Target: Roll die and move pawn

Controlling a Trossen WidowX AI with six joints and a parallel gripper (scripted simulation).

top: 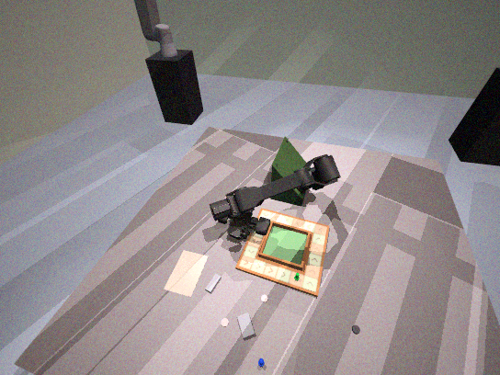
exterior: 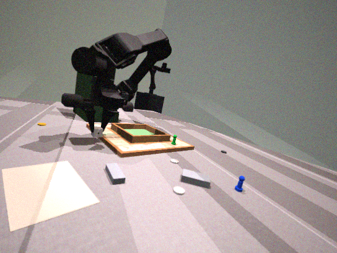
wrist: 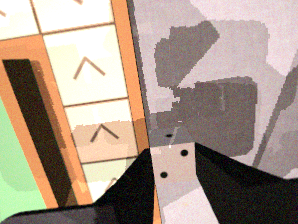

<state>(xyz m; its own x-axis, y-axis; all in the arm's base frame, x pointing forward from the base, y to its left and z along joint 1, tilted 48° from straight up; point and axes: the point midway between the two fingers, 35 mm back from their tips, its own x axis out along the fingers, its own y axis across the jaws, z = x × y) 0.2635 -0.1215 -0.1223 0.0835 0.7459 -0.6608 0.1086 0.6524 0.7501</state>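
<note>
My gripper tip is now 210 mm to the right of the green pawn and 120 mm short of it. The rest, counted from my gripper tip: white die right at my gripper tip; then dice tray 160 mm to the left, 20 mm below, 10 mm ahead; then yellow disc 170 mm behind, 100 mm to the right, 20 mm below.
</note>
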